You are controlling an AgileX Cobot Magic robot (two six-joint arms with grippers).
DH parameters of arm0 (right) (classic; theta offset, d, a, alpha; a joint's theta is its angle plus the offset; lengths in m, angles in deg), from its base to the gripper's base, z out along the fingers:
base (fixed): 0 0 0 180
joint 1: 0 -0.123 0 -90
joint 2: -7.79 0 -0.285 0
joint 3: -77.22 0 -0.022 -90
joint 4: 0 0.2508 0 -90
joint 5: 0 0 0.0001 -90
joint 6: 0 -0.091 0 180
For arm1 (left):
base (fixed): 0 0 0 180
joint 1: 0 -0.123 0 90
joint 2: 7.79 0 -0.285 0
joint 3: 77.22 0 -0.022 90
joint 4: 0 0.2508 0 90
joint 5: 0 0 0.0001 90
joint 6: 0 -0.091 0 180
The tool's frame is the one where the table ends.
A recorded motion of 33 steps. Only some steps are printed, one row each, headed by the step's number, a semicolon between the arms.
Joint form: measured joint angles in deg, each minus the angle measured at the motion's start. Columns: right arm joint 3, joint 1, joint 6, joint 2, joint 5, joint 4; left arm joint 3, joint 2, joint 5, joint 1, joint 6, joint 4.
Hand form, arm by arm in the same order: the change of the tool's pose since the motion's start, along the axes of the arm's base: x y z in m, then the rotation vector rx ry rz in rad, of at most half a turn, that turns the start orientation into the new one. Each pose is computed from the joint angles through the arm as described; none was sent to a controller.
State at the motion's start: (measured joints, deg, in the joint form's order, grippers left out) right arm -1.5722 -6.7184 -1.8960 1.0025 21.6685 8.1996; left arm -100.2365 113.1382 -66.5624 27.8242 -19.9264 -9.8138
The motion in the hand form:
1: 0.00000 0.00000 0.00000 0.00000 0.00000 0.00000; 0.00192 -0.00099 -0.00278 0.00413 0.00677 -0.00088
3: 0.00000 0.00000 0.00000 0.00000 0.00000 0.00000; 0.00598 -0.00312 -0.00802 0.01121 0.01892 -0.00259
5: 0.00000 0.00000 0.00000 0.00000 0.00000 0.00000; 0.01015 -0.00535 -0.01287 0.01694 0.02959 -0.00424
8: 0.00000 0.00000 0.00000 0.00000 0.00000 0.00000; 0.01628 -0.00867 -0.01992 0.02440 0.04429 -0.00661
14: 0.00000 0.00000 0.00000 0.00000 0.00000 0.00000; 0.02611 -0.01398 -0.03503 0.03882 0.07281 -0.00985
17: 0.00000 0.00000 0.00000 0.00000 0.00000 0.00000; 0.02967 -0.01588 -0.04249 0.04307 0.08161 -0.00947
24: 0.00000 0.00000 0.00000 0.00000 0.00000 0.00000; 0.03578 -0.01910 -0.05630 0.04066 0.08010 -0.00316
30: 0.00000 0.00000 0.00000 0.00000 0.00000 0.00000; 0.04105 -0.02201 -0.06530 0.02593 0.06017 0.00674
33: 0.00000 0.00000 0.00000 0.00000 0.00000 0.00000; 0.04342 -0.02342 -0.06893 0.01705 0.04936 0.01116
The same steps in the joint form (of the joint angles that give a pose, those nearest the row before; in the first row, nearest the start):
1: 0.00 0.00 0.00 0.00 0.00 0.00; -0.50 0.68 -0.27 0.00 0.00 0.04
3: 0.00 0.00 0.00 0.00 0.00 0.00; -1.63 2.08 -0.81 0.00 0.00 0.08
5: 0.00 0.00 0.00 0.00 0.00 0.00; -2.89 3.50 -1.36 0.00 0.00 0.10
8: 0.00 0.00 0.00 0.00 0.00 0.00; -4.83 5.59 -2.17 0.00 0.00 0.11
14: 0.00 0.00 0.00 0.00 0.00 0.00; -7.75 9.25 -3.27 0.00 0.00 0.10
17: 0.00 0.00 0.00 0.00 0.00 0.00; -8.46 10.61 -3.18 0.00 0.00 0.09
24: 0.00 0.00 0.00 0.00 0.00 0.00; -8.82 12.61 -1.37 0.00 0.05 -0.03
30: 0.00 0.00 0.00 0.00 0.00 0.00; -8.85 13.84 1.28 0.00 0.12 -0.31
33: 0.00 0.00 0.00 0.00 0.00 0.00; -8.87 14.35 2.58 0.00 0.10 -0.52

